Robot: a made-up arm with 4 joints. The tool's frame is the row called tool.
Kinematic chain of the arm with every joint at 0, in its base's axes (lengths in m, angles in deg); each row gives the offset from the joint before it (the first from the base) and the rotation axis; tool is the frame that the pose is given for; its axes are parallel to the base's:
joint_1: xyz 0 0 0.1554 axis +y
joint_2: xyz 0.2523 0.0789 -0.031 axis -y
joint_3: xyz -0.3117 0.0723 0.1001 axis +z
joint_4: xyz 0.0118 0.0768 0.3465 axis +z
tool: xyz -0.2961 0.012 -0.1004
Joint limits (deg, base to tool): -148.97..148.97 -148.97..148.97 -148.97..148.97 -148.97..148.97
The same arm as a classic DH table. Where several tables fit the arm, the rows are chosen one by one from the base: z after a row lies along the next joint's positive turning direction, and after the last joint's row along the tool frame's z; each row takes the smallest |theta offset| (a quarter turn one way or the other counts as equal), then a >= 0, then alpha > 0; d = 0 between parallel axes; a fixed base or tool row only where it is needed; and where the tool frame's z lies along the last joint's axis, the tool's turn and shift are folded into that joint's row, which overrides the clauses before.
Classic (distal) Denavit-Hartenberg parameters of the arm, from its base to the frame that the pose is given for. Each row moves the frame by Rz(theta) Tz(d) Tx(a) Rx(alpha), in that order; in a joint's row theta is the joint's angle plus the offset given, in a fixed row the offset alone. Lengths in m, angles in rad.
base (fixed): theta offset 0.0000  d 0.1554  a 0.0000  alpha -1.5708
joint_1: theta offset 0.1223  d 0.0000  a 0.2542  alpha 3.1416
joint_2: theta offset 0.1223  d -0.1512  a -0.3117  alpha -1.5708
joint_3: theta offset 1.4183  d 0.0000  a 0.0777  alpha 0.0000
joint_4: theta offset -1.4588  d 0.0000  a -0.2963  alpha 0.0000
tool (fixed): theta offset 0.0405  d 0.3462  a 0.0000  alpha 0.0000
Joint limits (rad, base to tool): -2.6000..2.6000 -2.6000..2.6000 -2.6000..2.6000 -2.6000..2.6000

